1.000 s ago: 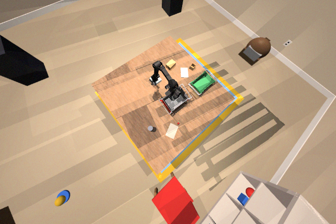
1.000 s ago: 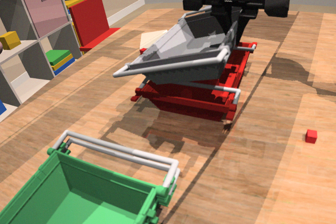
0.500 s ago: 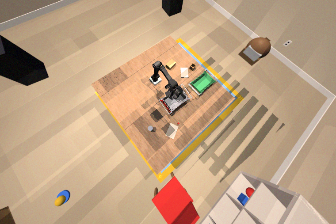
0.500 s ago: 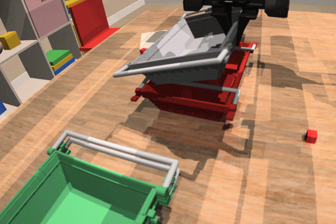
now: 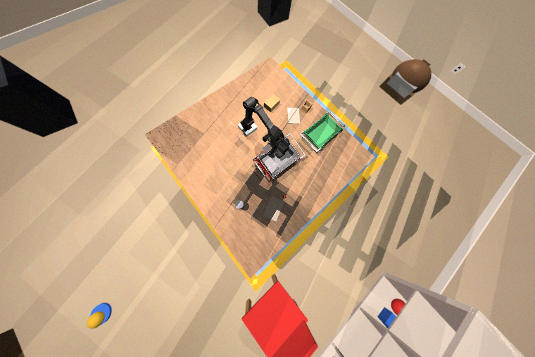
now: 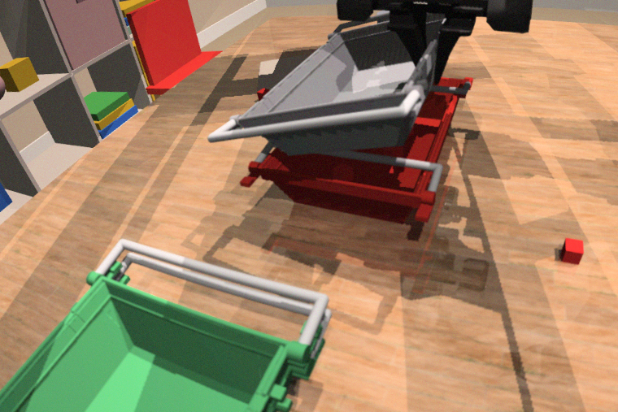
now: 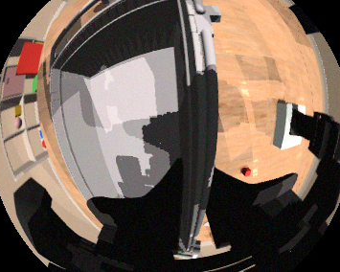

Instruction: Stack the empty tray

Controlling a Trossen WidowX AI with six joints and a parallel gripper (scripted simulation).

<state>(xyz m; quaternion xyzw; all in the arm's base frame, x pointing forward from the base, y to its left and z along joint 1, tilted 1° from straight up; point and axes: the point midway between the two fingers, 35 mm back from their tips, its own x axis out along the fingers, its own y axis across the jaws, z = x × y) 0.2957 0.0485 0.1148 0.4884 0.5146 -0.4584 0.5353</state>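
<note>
The grey tray lies 80 mm ahead of my gripper tip, 10 mm to the left of it and 10 mm above it. From my gripper tip the other things lie so: grey cylinder (390 mm to the right, 210 mm ahead, 80 mm below).
</note>
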